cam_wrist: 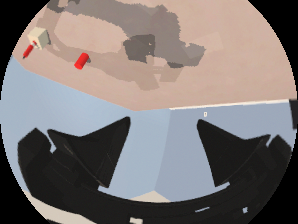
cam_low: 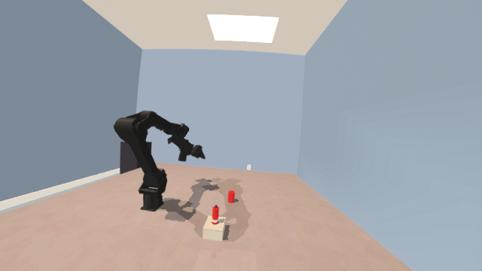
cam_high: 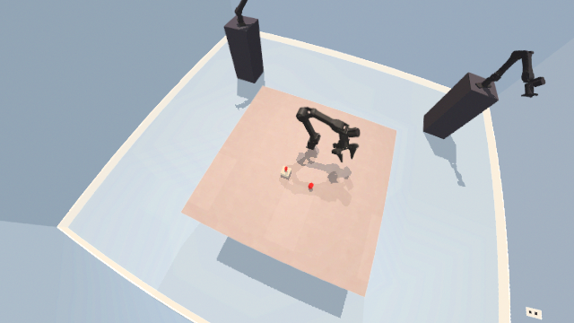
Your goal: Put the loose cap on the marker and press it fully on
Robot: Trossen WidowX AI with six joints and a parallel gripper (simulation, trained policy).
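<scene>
The red cap is 210 mm ahead of my gripper tip, 160 mm to the right of it and 140 mm below it. Round my gripper tip: cream holder block: 370 mm to the right, 180 mm ahead, 150 mm below.
</scene>
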